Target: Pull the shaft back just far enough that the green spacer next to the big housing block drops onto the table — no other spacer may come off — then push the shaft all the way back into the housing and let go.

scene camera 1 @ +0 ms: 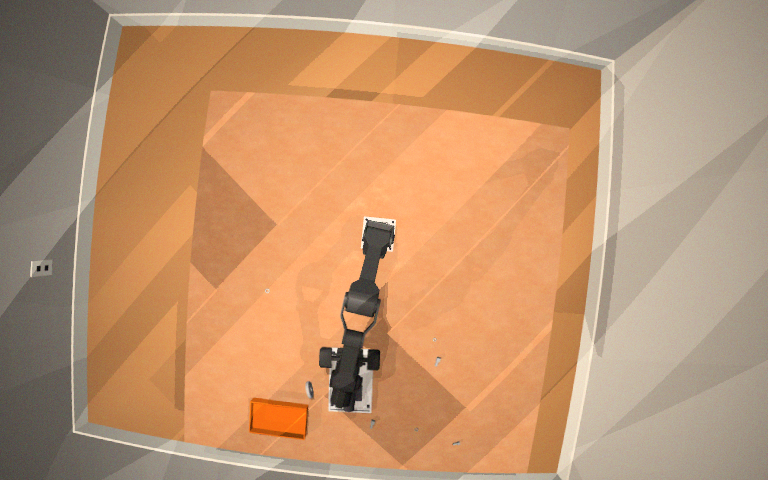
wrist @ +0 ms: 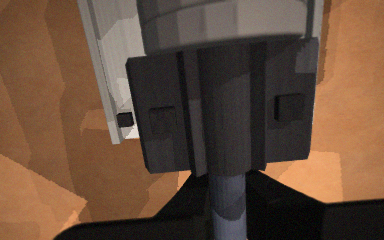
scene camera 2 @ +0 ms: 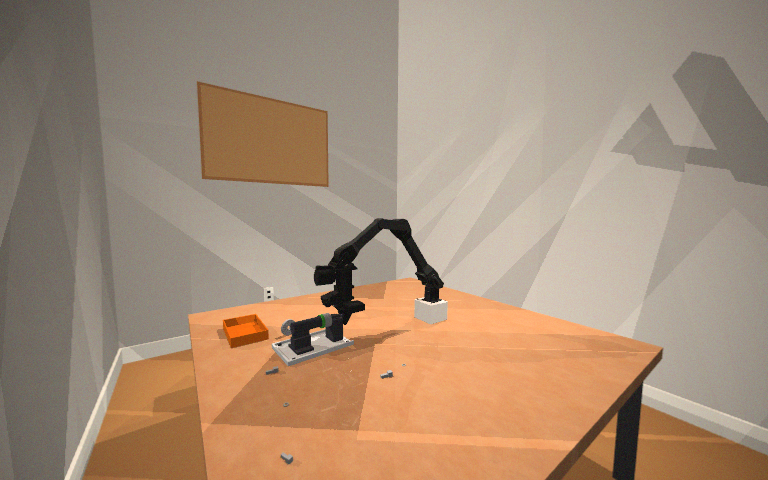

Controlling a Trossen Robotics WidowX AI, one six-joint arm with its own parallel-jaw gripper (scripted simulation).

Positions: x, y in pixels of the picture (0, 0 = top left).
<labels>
my gripper: scene camera 1 351, 350; wrist; scene camera 2
same spot on my gripper: (wrist: 268, 202) = (scene camera 2: 339, 311)
</labels>
